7 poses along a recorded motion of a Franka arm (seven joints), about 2.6 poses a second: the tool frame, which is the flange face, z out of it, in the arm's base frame.
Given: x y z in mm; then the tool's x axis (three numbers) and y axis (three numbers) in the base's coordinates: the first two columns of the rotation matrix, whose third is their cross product.
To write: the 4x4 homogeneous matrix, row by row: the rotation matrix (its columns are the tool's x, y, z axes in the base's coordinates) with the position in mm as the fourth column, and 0 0 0 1 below. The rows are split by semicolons. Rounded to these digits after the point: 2 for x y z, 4 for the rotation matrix.
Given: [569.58 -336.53 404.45 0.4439 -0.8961 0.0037 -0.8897 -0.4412 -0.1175]
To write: 0.4439 -0.8897 0.1069 569.58; -0.8961 -0.4412 0.0489 -336.53; 0.0037 -0.1175 -0.9931 404.45; 0 0 0 1
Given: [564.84 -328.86 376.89 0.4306 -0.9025 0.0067 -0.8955 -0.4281 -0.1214]
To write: 0.4306 -0.8955 0.1124 564.84; -0.9025 -0.4281 0.0463 -328.86; 0.0067 -0.1214 -0.9925 376.89; 0 0 0 1
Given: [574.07 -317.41 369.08 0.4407 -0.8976 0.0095 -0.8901 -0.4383 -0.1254]
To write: 0.4407 -0.8901 0.1167 574.07; -0.8976 -0.4383 0.0468 -317.41; 0.0095 -0.1254 -0.9921 369.08; 0 0 0 1
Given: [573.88 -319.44 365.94 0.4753 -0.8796 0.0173 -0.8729 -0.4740 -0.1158]
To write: 0.4753 -0.8729 0.1101 573.88; -0.8796 -0.4740 0.0399 -319.44; 0.0173 -0.1158 -0.9931 365.94; 0 0 0 1
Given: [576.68 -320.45 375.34 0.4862 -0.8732 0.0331 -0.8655 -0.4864 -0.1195]
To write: 0.4862 -0.8655 0.1204 576.68; -0.8732 -0.4864 0.0295 -320.45; 0.0331 -0.1195 -0.9922 375.34; 0 0 0 1
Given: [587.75 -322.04 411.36 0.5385 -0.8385 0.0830 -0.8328 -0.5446 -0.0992]
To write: 0.5385 -0.8328 0.1284 587.75; -0.8385 -0.5446 -0.0157 -322.04; 0.0830 -0.0992 -0.9916 411.36; 0 0 0 1
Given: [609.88 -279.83 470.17 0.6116 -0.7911 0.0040 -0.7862 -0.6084 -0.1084]
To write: 0.6116 -0.7862 0.0882 609.88; -0.7911 -0.6084 0.0632 -279.83; 0.0040 -0.1084 -0.9941 470.17; 0 0 0 1
